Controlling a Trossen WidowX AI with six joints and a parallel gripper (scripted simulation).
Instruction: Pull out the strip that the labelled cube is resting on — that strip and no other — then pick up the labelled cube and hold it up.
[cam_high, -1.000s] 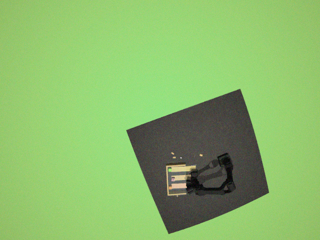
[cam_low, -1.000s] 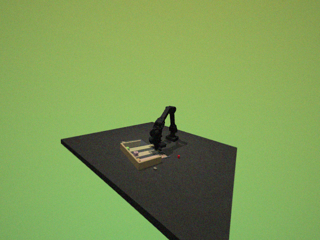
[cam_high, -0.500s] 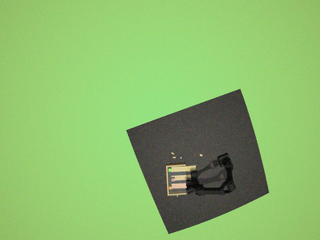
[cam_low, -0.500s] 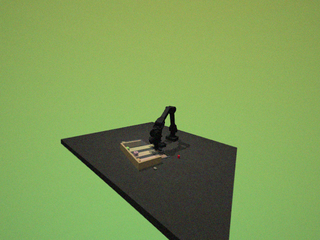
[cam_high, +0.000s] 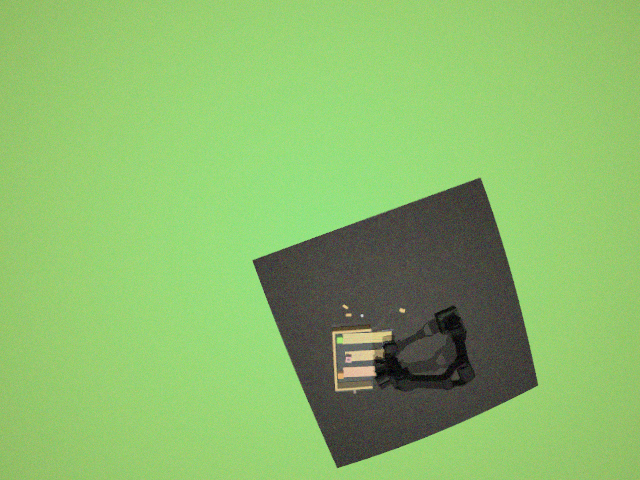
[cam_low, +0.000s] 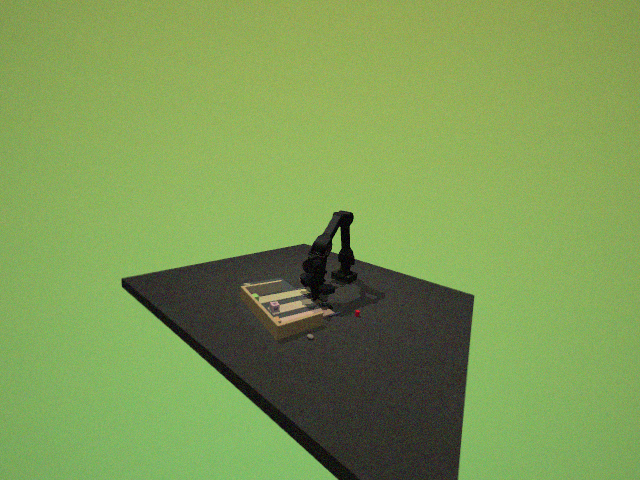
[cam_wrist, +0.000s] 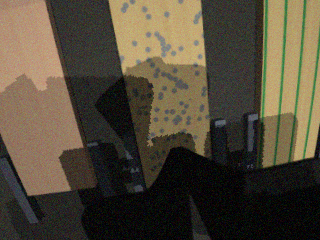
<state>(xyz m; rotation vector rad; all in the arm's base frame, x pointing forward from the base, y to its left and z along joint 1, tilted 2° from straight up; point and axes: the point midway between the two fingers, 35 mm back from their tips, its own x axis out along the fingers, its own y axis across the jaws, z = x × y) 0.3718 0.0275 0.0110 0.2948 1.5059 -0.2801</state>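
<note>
The labelled cube is 190 mm ahead of my gripper tip, 70 mm to the right of it and 20 mm above it. Also, from my gripper tip: grey piece 230 mm ahead, 130 mm to the left; small red piece 200 mm to the left, 30 mm behind, 10 mm above.
</note>
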